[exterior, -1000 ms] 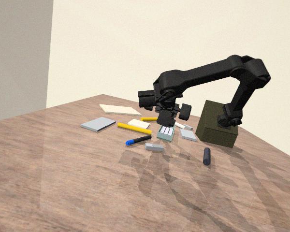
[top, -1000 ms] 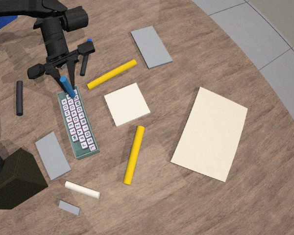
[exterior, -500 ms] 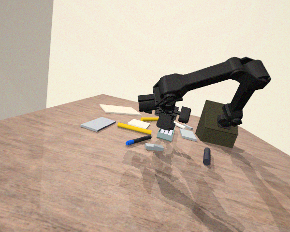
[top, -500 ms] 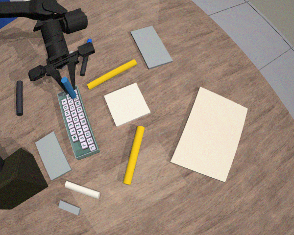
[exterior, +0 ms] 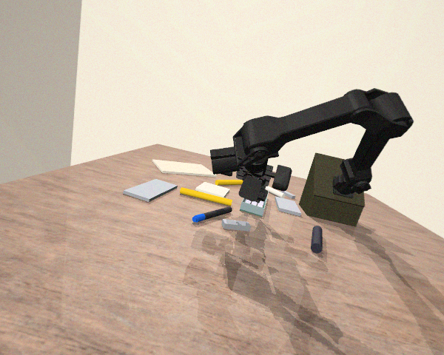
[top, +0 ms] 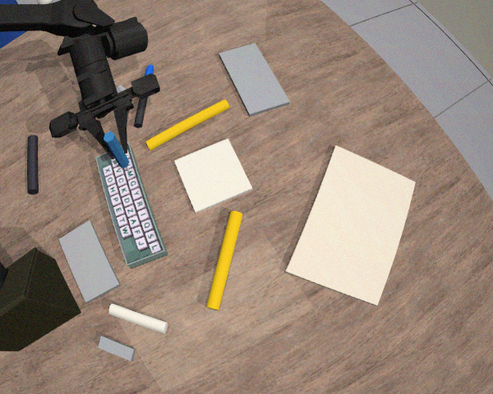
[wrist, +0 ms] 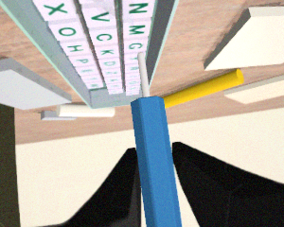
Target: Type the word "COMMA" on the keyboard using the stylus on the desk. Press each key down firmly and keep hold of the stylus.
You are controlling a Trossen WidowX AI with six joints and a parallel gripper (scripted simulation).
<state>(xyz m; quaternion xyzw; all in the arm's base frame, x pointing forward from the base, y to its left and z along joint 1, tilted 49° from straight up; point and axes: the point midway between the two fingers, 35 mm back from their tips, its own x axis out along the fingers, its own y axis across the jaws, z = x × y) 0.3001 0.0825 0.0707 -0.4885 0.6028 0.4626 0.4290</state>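
Now: the blue stylus 10 mm below my gripper tip. Round my gripper tip: blue-capped marker: 160 mm to the left, 110 mm ahead, 80 mm below; small grey block: 170 mm to the left, 80 mm below, 30 mm ahead; grey plate: 140 mm behind, 90 mm to the right, 80 mm below.
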